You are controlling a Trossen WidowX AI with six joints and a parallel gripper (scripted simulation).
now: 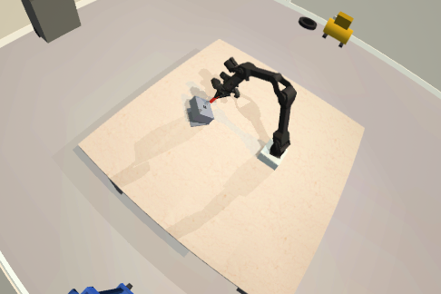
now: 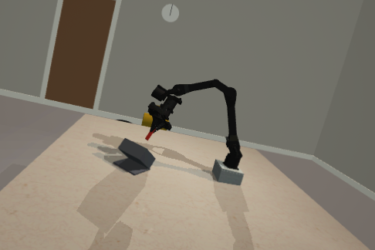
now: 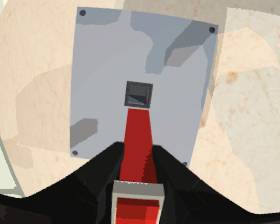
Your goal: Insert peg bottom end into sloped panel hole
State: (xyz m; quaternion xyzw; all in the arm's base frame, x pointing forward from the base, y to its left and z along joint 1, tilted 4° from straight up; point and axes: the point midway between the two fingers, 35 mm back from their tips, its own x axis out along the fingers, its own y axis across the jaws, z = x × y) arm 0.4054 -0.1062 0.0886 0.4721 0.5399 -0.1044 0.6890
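My gripper tip is now 90 mm above the sloped grey panel, 50 mm short of it and 40 mm to the right of it. From my gripper tip the other things lie so: red square peg 10 mm to the right, 10 mm behind, 10 mm above.
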